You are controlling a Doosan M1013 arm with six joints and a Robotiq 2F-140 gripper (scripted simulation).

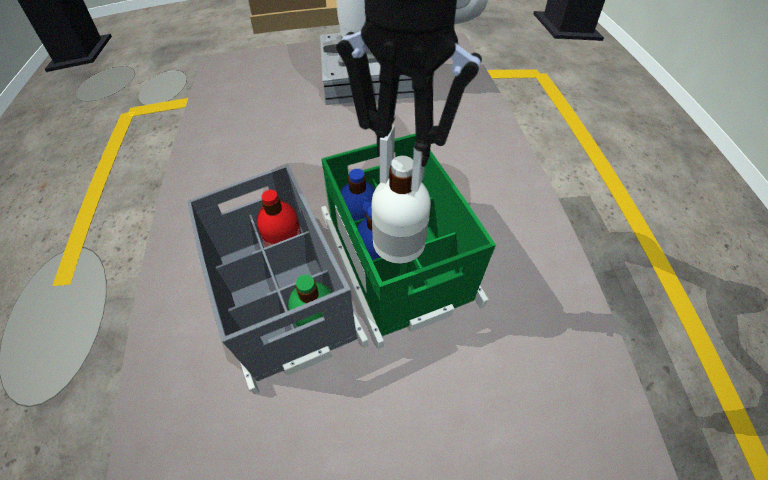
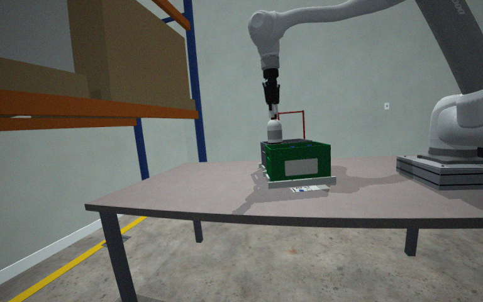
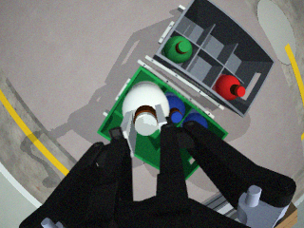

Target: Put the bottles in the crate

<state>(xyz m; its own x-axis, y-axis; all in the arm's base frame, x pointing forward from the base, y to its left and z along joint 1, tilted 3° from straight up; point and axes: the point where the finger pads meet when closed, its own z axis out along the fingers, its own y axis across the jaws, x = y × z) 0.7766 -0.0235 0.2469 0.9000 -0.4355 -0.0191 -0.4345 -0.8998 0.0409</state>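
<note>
The white-label bottle is 80 mm below my hand. Also, from my hand: green crate: 100 mm behind, 20 mm to the left, 270 mm below; grey crate: 40 mm behind, 210 mm to the right, 270 mm below; green bottle: 30 mm ahead, 140 mm to the right, 260 mm below.
</note>
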